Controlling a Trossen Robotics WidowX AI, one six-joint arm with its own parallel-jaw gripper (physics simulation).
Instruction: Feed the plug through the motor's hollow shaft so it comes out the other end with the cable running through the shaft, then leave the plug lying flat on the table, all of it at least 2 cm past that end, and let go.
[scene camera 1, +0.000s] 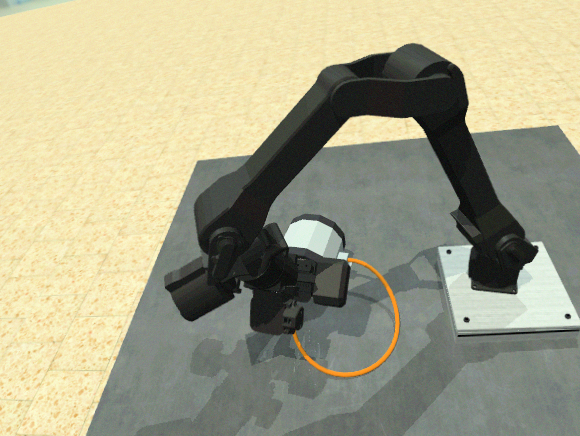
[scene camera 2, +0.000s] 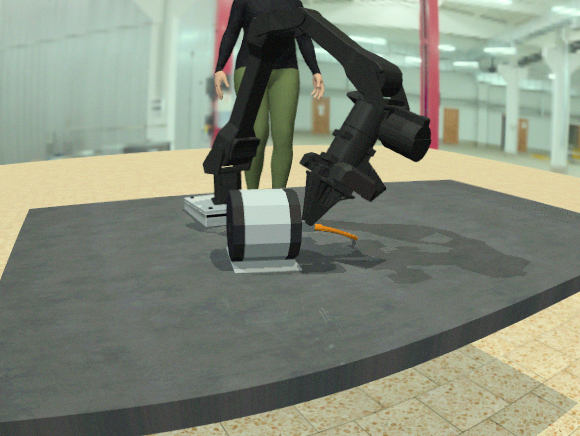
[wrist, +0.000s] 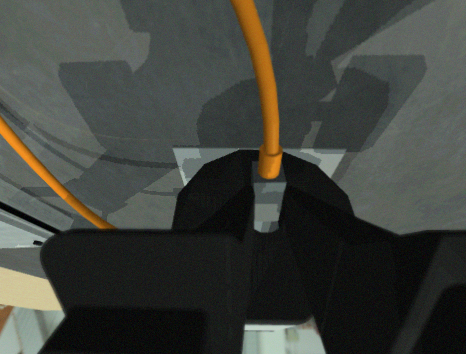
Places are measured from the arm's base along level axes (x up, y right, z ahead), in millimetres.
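Pixels of known places: gripper, fingertip midpoint: (scene camera 1: 297, 286) (scene camera 2: 306, 223) (wrist: 267, 195); arm's base, origin of the base link: (scene camera 1: 493, 276).
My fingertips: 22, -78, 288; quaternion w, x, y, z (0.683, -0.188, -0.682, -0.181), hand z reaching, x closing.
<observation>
Ahead of a thing's pixels: the offset from my fingertips to its top centre, as dx, dy, dz. "spot": to the spot under its first point. Level surfaces: height alone.
The motor {+50, +67, -4} (scene camera 1: 311, 239) (scene camera 2: 266, 222) (wrist: 320, 175) is a white cylinder with dark end caps, lying on its side on a pale base plate {-50, +67, -1} (scene camera 2: 267, 268) (wrist: 335, 159). My gripper (scene camera 2: 309, 222) (wrist: 267, 195) is shut on the small grey plug {+5, +4, +0} (wrist: 268, 189), above the table beside the motor's dark end face. The plug's pale front points at that face, in line with the shaft opening; whether its tip is inside I cannot tell. The orange cable (scene camera 1: 397, 310) (scene camera 2: 336, 231) (wrist: 268, 100) leaves the plug's rear and loops round to a pale block {spot: +8, +64, -61} (scene camera 1: 343, 256) beside the motor. The arm hides the plug in scene camera 1.
The arm's silver mounting plate (scene camera 1: 500, 315) (scene camera 2: 200, 215) stands to the right of the cable loop in scene camera 1. The grey table {dx -52} (scene camera 1: 380, 190) (scene camera 2: 150, 325) ends at a left edge in that view. A person stands behind the table in scene camera 2.
</observation>
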